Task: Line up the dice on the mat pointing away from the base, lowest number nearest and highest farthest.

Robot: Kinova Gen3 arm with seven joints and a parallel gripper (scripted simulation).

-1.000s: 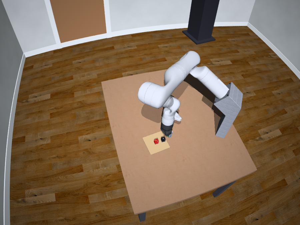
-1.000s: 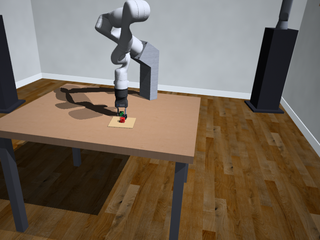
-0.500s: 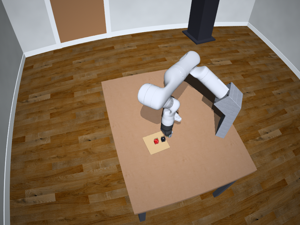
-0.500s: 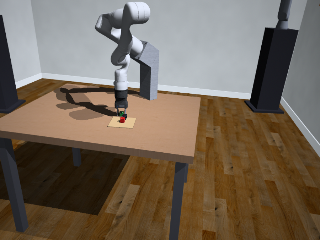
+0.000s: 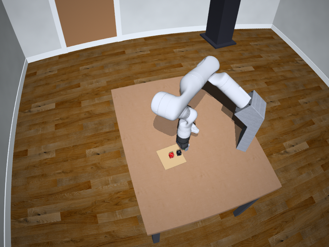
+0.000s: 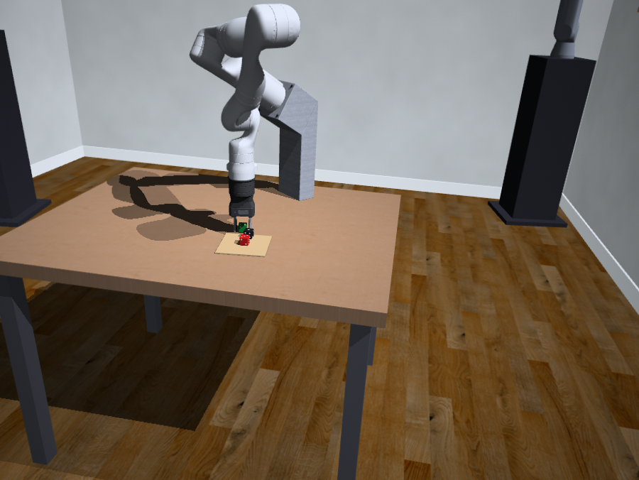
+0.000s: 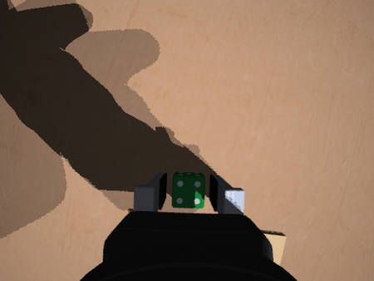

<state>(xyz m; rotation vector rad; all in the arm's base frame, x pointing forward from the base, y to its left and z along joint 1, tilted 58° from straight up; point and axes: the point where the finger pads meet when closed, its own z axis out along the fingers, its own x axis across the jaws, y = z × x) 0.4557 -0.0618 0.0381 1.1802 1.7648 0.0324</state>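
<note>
The green die is 1 cm below my hand. The rest, counted from my hand: tan mat: 10 cm ahead, 2 cm to the left, 2 cm below; then red die: 10 cm ahead, 2 cm to the left; then black die: 5 cm ahead, 2 cm to the left.
</note>
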